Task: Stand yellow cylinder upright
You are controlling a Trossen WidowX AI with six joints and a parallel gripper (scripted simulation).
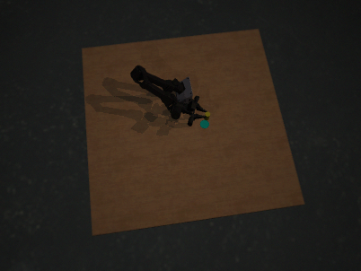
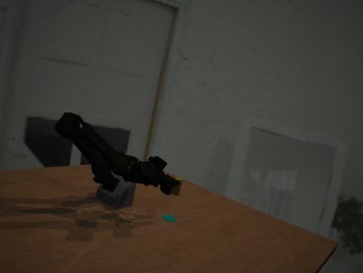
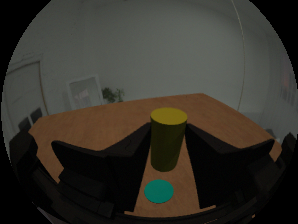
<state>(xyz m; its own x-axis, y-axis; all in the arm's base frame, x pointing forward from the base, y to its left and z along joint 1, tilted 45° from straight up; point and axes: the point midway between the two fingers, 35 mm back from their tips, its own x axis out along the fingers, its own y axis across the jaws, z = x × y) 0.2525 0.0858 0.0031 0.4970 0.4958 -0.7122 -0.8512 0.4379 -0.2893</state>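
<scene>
The cyan circle is 16 cm below my gripper tip. The rest, counted from my gripper tip: yellow tall cylinder 2 cm below.
</scene>
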